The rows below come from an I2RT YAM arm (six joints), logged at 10 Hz.
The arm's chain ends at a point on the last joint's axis. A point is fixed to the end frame.
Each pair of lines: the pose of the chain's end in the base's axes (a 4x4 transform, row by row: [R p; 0 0 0 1], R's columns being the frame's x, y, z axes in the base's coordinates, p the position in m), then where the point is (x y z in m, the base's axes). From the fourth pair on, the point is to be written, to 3 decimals.
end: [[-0.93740 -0.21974 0.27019 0.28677], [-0.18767 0.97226 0.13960 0.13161], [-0.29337 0.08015 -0.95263 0.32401], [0 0 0 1]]
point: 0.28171 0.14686 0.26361
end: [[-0.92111 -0.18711 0.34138 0.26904], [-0.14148 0.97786 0.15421 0.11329], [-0.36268 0.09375 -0.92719 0.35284], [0 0 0 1]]
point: 0.26881 0.13036 0.29272
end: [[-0.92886 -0.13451 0.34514 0.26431], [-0.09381 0.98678 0.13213 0.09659], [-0.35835 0.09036 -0.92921 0.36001], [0 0 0 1]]
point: 0.26473 0.11341 0.29982
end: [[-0.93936 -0.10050 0.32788 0.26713], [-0.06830 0.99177 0.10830 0.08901], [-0.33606 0.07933 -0.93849 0.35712], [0 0 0 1]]
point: 0.267 0.105 0.297
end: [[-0.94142 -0.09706 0.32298 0.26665], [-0.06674 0.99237 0.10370 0.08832], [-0.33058 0.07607 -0.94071 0.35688], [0 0 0 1]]
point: 0.266 0.104 0.296
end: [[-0.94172 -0.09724 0.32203 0.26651], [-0.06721 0.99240 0.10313 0.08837], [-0.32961 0.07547 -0.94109 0.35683], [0 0 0 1]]
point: 0.266 0.104 0.296
